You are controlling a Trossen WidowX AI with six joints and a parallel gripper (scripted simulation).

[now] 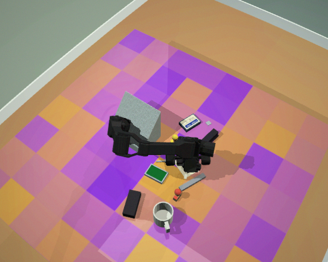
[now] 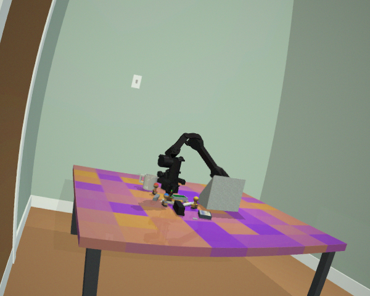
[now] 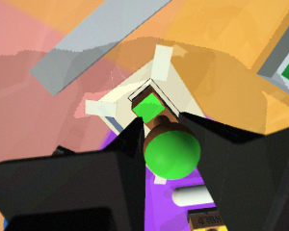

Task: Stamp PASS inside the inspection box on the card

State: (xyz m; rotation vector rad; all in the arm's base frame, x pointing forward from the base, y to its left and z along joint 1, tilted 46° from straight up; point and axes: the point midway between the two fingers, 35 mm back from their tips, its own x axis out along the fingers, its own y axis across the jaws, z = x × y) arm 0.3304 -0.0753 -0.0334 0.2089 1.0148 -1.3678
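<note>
Right now the green-knobbed stamp is right at my gripper tip. From my gripper tip the other things lie so: blue-knobbed stamp (90 mm to the left, 60 mm ahead, 10 mm below); grey bar (50 mm ahead, 40 mm to the right, 20 mm below); card (30 mm below, 20 mm to the left, 10 mm behind).
</note>
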